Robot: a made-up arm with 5 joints. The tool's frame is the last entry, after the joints.
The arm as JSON. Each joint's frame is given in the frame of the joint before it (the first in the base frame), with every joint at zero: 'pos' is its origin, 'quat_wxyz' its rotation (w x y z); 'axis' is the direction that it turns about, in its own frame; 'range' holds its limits. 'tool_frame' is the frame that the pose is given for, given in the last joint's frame.
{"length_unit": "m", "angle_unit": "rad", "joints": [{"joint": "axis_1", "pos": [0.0, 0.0, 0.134], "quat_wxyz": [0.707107, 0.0, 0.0, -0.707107], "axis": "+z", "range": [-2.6, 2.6]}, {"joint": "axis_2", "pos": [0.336, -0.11, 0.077], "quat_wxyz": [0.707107, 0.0, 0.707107, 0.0], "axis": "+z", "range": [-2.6, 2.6]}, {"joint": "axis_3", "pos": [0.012, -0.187, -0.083], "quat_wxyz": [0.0, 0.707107, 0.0, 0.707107], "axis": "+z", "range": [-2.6, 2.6]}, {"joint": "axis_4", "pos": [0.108, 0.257, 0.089], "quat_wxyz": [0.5, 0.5, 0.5, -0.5], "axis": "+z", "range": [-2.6, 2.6]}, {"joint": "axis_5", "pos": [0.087, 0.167, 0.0], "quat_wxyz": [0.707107, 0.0, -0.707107, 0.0], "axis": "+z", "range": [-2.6, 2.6]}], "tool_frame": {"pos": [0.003, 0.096, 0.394], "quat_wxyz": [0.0, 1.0, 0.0, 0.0]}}
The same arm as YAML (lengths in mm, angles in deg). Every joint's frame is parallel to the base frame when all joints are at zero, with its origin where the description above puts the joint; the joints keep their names.
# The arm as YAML. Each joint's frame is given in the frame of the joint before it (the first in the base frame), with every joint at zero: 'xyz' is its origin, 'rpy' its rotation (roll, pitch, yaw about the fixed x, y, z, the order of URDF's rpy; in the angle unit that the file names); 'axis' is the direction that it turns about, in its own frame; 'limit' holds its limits. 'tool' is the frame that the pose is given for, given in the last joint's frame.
units:
  length: mm
  angle: deg
joints:
  - name: axis_1
    type: revolute
    origin:
      xyz: [0.0, 0.0, 134.0]
      rpy: [0.0, 0.0, 0.0]
    axis: [0.0, 0.0, 1.0]
    limit:
      lower: -148.97
      upper: 148.97
  - name: axis_2
    type: revolute
    origin:
      xyz: [-110.0, -336.0, 77.0]
      rpy: [0.0, 0.0, 0.0]
    axis: [0.0, -1.0, 0.0]
    limit:
      lower: -148.97
      upper: 148.97
  - name: axis_3
    type: revolute
    origin:
      xyz: [-187.0, 83.0, -12.0]
      rpy: [0.0, 0.0, 0.0]
    axis: [0.0, 0.0, -1.0]
    limit:
      lower: -148.97
      upper: 148.97
  - name: axis_4
    type: revolute
    origin:
      xyz: [-257.0, -108.0, -89.0]
      rpy: [0.0, 0.0, 0.0]
    axis: [1.0, 0.0, 0.0]
    limit:
      lower: -148.97
      upper: 148.97
  - name: axis_5
    type: revolute
    origin:
      xyz: [0.0, -167.0, 87.0]
      rpy: [0.0, 0.0, 0.0]
    axis: [0.0, 0.0, -1.0]
    limit:
      lower: -148.97
      upper: 148.97
tool:
  origin:
    xyz: [3.0, -96.0, -394.0]
    rpy: [0.0, 0.0, 0.0]

